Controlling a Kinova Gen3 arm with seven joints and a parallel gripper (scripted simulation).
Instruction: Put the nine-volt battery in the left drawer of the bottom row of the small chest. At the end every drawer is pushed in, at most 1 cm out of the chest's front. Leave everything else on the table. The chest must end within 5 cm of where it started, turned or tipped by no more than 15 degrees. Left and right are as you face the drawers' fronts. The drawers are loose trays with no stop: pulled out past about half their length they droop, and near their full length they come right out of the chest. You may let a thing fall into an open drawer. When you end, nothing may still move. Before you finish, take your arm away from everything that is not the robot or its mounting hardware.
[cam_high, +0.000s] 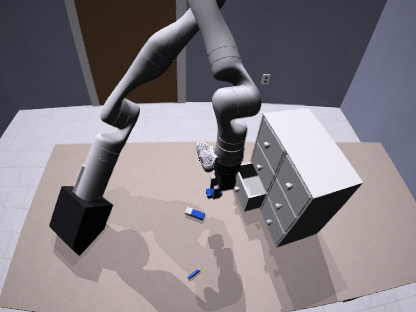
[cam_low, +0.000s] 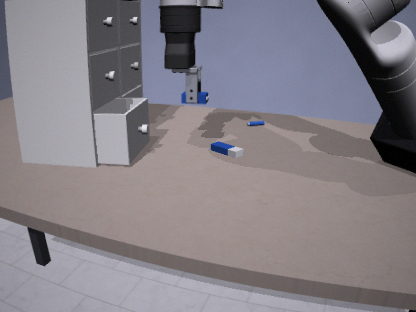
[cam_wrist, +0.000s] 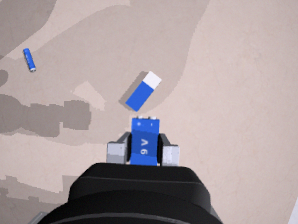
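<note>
The blue-and-white block is 6 cm behind my hand, 3 cm to the right of it and 11 cm below it. The rest, counted from my hand: blue stick: 24 cm to the right, 12 cm below; nine-volt battery: 1 cm behind, 1 cm to the right, 1 cm below.
</note>
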